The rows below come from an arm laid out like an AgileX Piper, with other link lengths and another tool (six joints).
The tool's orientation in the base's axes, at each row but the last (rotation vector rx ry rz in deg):
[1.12, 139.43, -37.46]
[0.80, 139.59, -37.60]
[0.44, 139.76, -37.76]
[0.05, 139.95, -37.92]
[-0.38, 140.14, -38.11]
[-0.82, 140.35, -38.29]
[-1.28, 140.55, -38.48]
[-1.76, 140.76, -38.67]
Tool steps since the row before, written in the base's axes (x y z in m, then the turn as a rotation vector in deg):
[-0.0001, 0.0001, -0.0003, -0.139, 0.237, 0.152]
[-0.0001, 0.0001, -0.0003, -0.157, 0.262, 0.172]
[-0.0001, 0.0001, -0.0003, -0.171, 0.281, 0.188]
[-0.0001, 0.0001, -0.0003, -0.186, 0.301, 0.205]
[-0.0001, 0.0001, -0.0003, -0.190, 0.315, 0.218]
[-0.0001, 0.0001, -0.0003, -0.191, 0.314, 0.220]
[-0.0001, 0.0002, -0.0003, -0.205, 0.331, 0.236]
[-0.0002, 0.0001, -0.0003, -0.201, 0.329, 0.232]
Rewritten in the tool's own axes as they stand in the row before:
[0.0002, 0.0002, 0.0001, -0.006, 0.117, -0.291]
[0.0002, 0.0002, 0.0001, -0.006, 0.127, -0.327]
[0.0002, 0.0002, 0.0001, -0.006, 0.134, -0.354]
[0.0002, 0.0002, 0.0001, -0.006, 0.141, -0.384]
[0.0002, 0.0002, 0.0001, -0.012, 0.147, -0.401]
[0.0002, 0.0002, 0.0001, -0.012, 0.145, -0.403]
[0.0002, 0.0003, 0.0001, -0.012, 0.151, -0.429]
[0.0003, 0.0002, 0.0001, -0.013, 0.151, -0.424]

